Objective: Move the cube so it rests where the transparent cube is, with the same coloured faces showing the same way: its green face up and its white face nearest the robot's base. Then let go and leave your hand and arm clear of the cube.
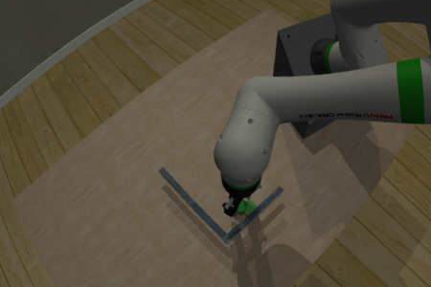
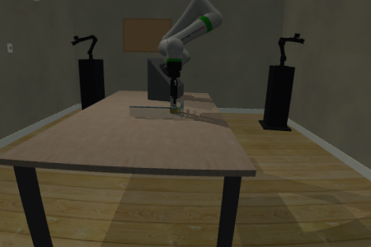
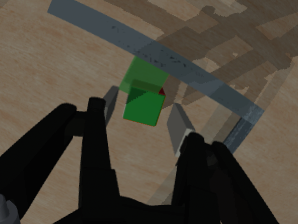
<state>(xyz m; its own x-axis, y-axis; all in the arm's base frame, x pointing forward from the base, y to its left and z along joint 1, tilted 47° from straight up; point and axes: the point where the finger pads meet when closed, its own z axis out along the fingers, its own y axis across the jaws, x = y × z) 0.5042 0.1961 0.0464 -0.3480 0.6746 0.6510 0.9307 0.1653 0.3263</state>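
Now: hand 2 cm past the transparent cube, 2 cm to the right of it and 4 cm above it. Round my hand: wall: 1 cm behind, 5 cm to the left, 2 cm below.
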